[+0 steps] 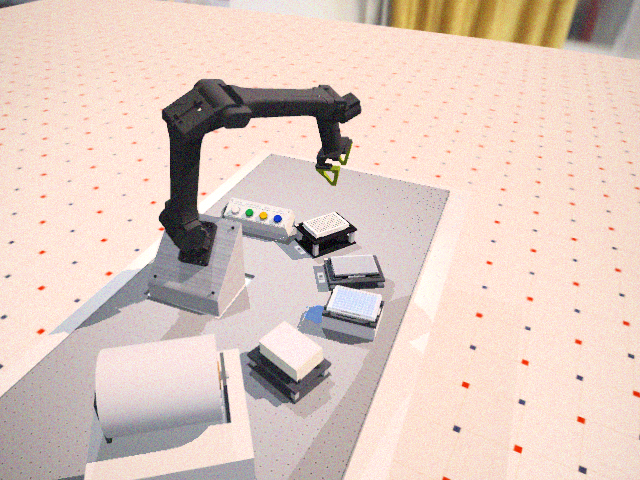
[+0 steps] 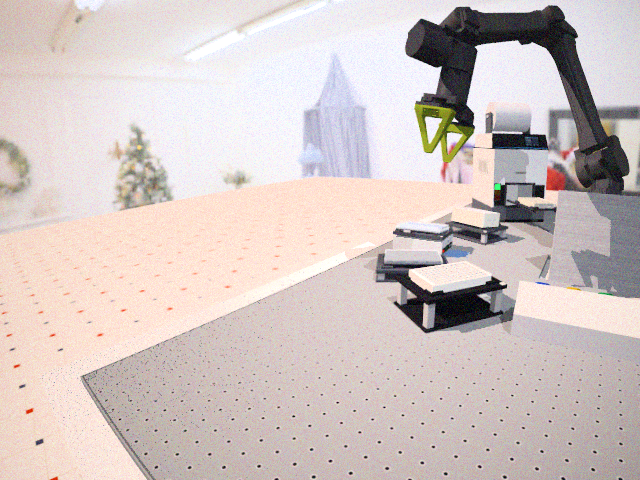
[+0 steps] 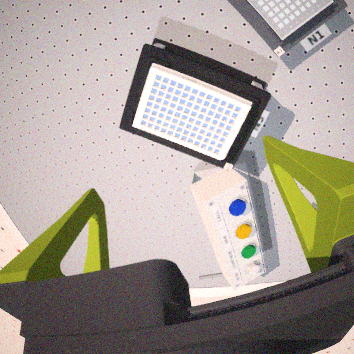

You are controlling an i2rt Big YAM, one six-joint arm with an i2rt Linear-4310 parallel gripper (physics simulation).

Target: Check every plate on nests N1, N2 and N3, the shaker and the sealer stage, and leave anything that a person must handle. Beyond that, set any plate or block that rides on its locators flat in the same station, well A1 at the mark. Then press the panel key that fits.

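Note:
My gripper is open and empty, high above the N3 end of the table. A white plate with blue wells lies on the black raised nest N3; I cannot tell whether it is fully flat. A pale plate is on dark nest N1. A light blue plate is on the shaker, beside a blue patch on the table. A cream block sits on another dark nest. The sealer holds a pale plate at its stage.
The key panel stands close beside N3, with white, green, yellow and blue keys. The arm's metal base stands between the panel and the sealer, inward of the curved row of stations.

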